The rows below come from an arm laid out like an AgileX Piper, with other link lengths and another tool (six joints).
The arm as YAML. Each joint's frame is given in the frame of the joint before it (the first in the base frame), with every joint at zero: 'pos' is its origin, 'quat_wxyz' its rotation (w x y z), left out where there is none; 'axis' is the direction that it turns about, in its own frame. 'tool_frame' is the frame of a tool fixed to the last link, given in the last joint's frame.
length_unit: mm
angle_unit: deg
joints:
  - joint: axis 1
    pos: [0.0, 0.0, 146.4]
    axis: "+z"
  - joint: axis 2
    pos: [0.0, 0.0, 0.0]
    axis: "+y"
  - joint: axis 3
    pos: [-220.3, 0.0, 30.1]
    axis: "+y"
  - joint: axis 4
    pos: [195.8, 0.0, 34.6]
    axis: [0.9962, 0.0, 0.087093]
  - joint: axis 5
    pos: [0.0, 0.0, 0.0]
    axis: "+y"
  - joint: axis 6
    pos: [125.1, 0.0, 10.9]
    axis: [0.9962, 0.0, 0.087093]
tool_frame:
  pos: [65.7, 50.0, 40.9]
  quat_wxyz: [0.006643, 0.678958, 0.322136, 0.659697]
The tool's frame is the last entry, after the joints.
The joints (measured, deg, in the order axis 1, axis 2, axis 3, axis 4, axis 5, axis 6), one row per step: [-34.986 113.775 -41.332 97.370 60.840 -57.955]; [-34.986 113.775 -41.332 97.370 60.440 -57.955]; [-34.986 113.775 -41.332 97.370 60.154 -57.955]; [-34.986 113.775 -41.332 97.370 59.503 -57.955]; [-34.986 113.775 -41.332 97.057 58.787 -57.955]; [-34.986 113.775 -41.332 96.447 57.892 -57.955]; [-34.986 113.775 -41.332 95.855 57.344 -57.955]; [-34.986 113.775 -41.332 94.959 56.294 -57.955]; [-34.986 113.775 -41.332 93.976 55.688 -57.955]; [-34.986 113.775 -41.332 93.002 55.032 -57.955]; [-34.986 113.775 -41.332 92.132 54.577 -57.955]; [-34.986 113.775 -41.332 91.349 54.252 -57.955]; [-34.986 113.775 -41.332 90.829 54.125 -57.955]
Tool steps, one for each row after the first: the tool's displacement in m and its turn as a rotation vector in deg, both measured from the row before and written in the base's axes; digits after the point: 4 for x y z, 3 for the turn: [0.0001 -0.0007 -0.0012 -0.271 0.252 -0.152]; [0.0000 -0.0005 -0.0009 -0.194 0.180 -0.109]; [0.0001 -0.0011 -0.0019 -0.441 0.410 -0.248]; [-0.0004 -0.0004 -0.0025 -0.584 0.519 0.017]; [-0.0009 0.0001 -0.0033 -0.804 0.691 0.222]; [-0.0009 0.0006 -0.0023 -0.565 0.467 0.338]; [-0.0014 0.0004 -0.0041 -1.016 0.832 0.427]; [-0.0015 0.0014 -0.0029 -0.739 0.575 0.676]; [-0.0016 0.0012 -0.0030 -0.779 0.594 0.648]; [-0.0014 0.0013 -0.0023 -0.606 0.449 0.629]; [-0.0013 0.0013 -0.0018 -0.486 0.352 0.599]; [-0.0009 0.0010 -0.0009 -0.258 0.184 0.432]
